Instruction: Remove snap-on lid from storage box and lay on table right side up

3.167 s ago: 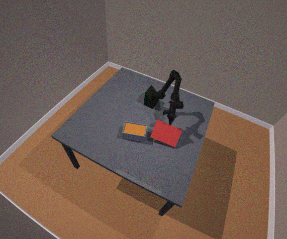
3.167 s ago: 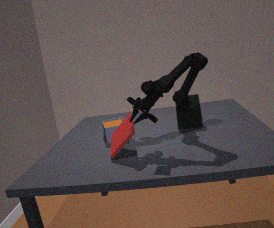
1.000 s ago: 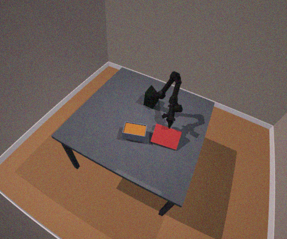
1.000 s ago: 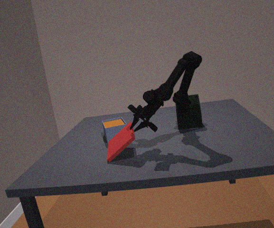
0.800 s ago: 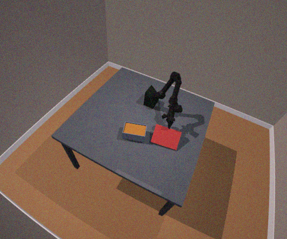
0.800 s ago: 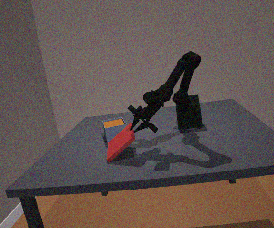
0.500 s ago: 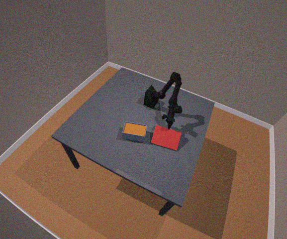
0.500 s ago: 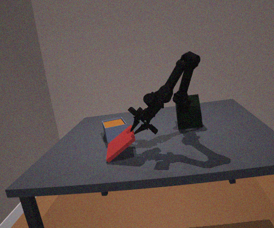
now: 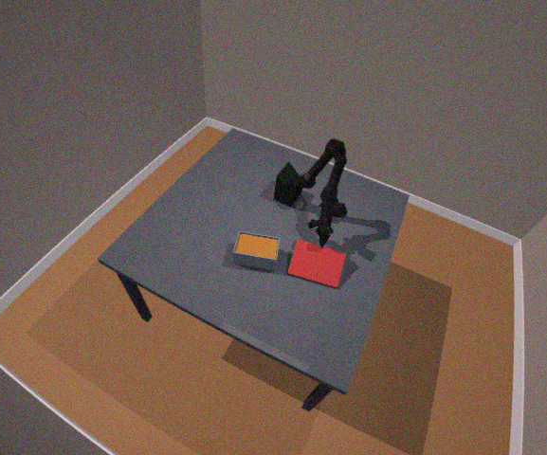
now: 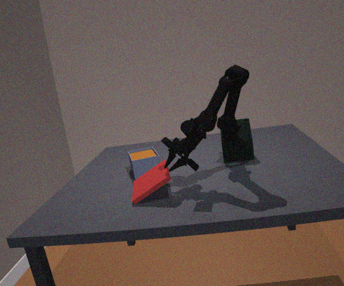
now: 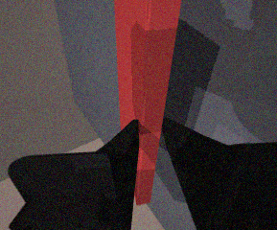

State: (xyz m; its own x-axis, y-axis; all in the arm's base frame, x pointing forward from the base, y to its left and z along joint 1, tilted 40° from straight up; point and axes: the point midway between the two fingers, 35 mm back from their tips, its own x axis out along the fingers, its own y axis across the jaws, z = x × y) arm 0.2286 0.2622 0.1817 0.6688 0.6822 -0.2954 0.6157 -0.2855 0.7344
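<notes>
Right now the red lid is 7 cm ahead of my gripper tip, 3 cm below it and 2 cm to the left of it. The rest, counted from my gripper tip: storage box (26 cm to the right, 18 cm ahead, 4 cm below).
</notes>
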